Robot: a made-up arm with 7 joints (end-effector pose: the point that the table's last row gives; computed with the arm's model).
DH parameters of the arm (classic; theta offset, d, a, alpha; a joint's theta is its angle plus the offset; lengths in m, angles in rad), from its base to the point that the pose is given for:
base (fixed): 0 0 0 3.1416
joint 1: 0 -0.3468 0 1.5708
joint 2: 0 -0.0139 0 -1.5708
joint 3: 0 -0.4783 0 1.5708
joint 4: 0 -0.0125 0 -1.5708
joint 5: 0 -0.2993 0 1.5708
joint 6: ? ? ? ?
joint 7: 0 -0.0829 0 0
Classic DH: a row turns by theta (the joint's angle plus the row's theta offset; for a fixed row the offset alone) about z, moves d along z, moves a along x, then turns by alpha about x.
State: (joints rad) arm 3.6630 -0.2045 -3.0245 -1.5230 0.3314 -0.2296 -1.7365
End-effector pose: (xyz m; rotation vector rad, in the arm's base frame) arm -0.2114 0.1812 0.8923 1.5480 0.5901 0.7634
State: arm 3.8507 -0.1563 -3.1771 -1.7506 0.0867 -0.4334 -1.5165
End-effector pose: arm -0.2322 0.1879 0.7757 1.0906 0.3960 0.9000
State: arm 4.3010 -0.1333 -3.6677 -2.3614 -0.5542 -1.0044 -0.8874
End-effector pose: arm -0.1667 0.0592 0.5569 -0.1517 0.3948 1.2699
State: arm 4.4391 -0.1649 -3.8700 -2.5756 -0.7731 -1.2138 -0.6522
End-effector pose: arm -0.1237 -0.0107 0.5245 -0.5259 0.5512 1.3525
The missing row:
joint 6: 0 -0.0002 0 -1.5708
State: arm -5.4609 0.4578 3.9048 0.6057 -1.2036 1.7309 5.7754
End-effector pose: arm 0.1509 -0.0605 1.0510 -0.4909 1.6152 -0.8574
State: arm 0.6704 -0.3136 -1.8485 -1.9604 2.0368 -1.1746 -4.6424
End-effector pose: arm -0.2767 -0.2100 0.7226 0.2072 1.5969 0.4096
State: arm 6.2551 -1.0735 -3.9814 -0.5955 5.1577 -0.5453 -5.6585
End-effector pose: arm -0.6329 0.1686 0.8134 -1.1656 2.2416 -1.7256
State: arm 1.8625 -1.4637 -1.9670 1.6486 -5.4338 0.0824 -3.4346
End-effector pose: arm 0.4604 0.3375 0.2646 -1.2857 -0.4554 1.4376
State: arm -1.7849 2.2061 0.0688 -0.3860 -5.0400 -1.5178 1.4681
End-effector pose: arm -0.2051 0.6544 0.0101 2.2908 0.5783 1.8241
